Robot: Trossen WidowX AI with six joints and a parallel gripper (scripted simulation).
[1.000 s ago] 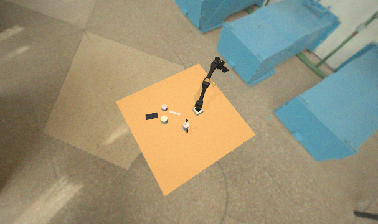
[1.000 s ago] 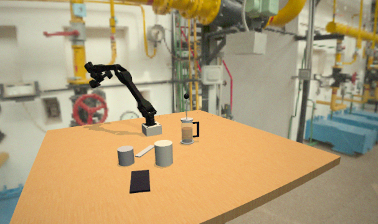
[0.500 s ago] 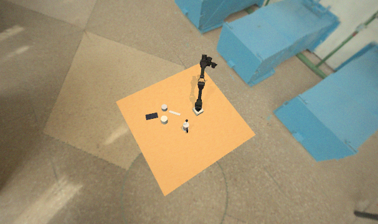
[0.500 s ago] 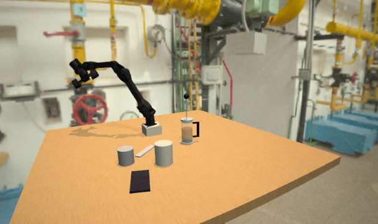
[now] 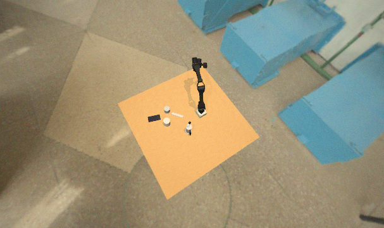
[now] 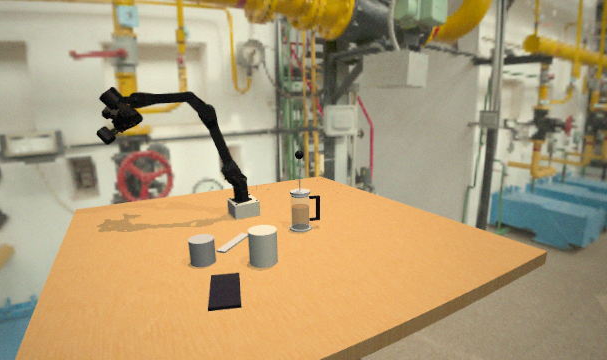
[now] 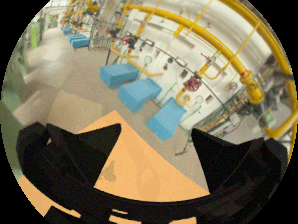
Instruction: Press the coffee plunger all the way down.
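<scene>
My gripper tip is 640 mm short of the glass coffee press, 470 mm to the right of it and 200 mm above it. The rest, counted from my gripper tip: flat silver bar: 600 mm ahead, 330 mm below, 210 mm to the left; grey cylinder: 660 mm ahead, 300 mm below, 80 mm to the left.
</scene>
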